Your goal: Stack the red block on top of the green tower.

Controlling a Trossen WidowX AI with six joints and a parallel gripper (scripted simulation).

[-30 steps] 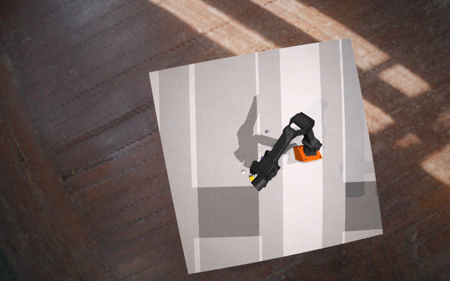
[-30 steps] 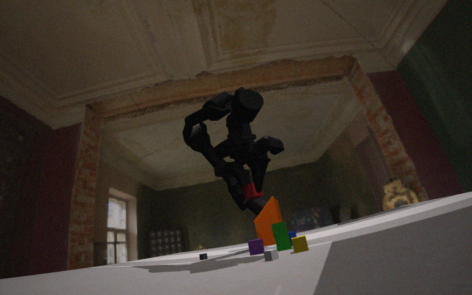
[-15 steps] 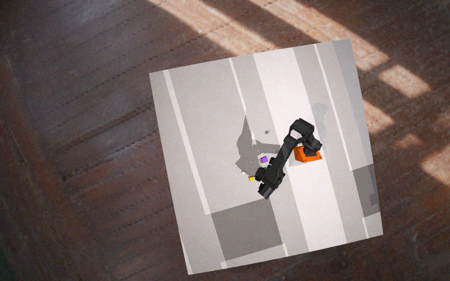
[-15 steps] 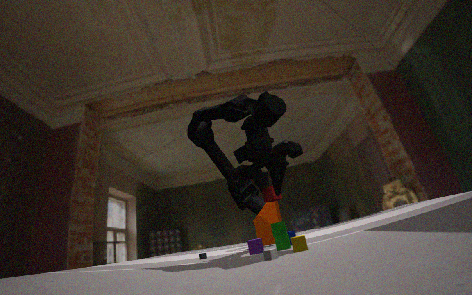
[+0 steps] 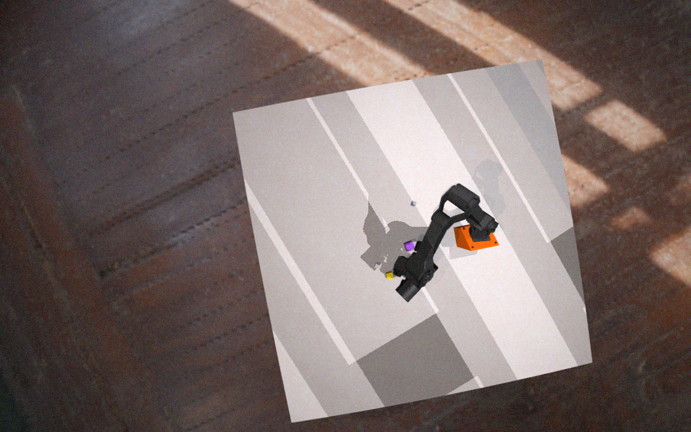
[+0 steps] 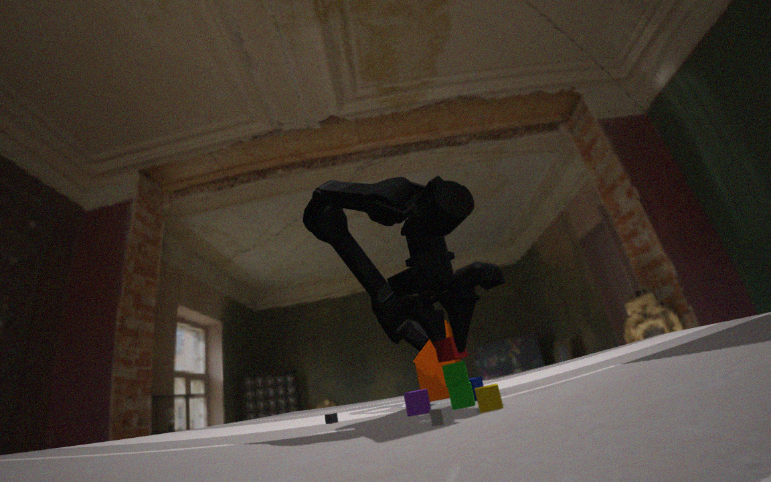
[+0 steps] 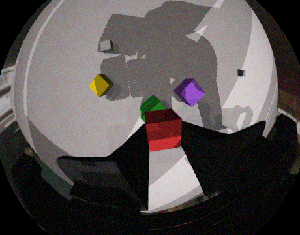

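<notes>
My gripper tip is 1 cm past the purple block, 6 cm to the left of it and 5 cm above it. Also, from my gripper tip: yellow block: 8 cm ahead, 5 cm to the left, 6 cm below; blue block: 7 cm behind, 5 cm below; red block: 1 cm above.
</notes>
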